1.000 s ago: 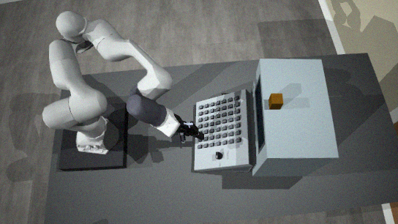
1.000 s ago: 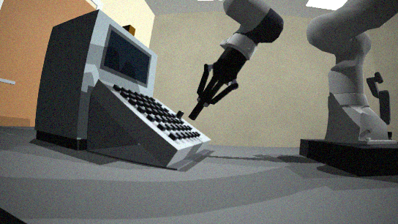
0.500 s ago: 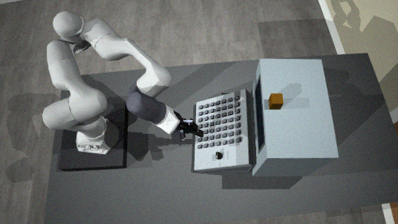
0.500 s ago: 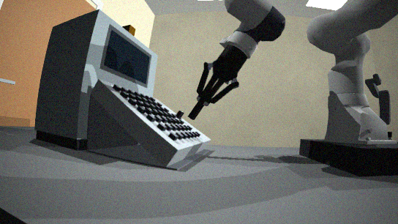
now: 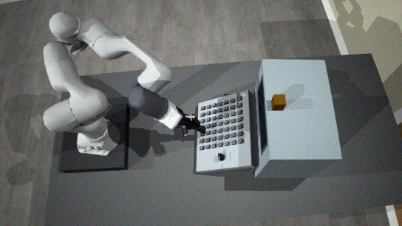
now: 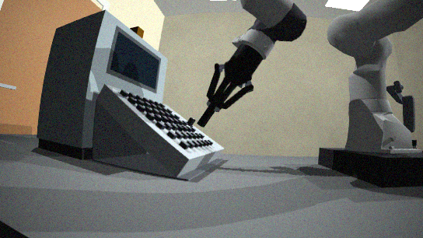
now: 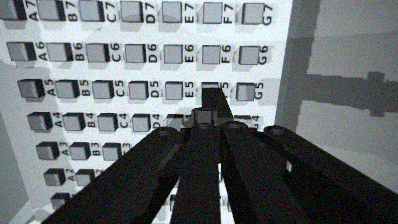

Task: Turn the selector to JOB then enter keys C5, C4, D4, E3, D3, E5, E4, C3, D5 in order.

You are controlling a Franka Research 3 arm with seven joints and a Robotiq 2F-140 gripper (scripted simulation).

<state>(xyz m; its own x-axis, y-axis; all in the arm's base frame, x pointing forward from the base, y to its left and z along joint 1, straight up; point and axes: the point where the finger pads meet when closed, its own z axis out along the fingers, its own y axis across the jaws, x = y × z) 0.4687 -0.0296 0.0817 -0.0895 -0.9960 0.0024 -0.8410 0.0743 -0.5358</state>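
The E5 key lies 6 cm ahead of my hand, 1 cm to the right of it and 4 cm below it. From my hand the other things lie so: C6 key 12 cm ahead, 5 cm to the right; E6 key 6 cm ahead, 4 cm to the right, 4 cm below; D6 key 9 cm ahead, 5 cm to the right, 2 cm below.
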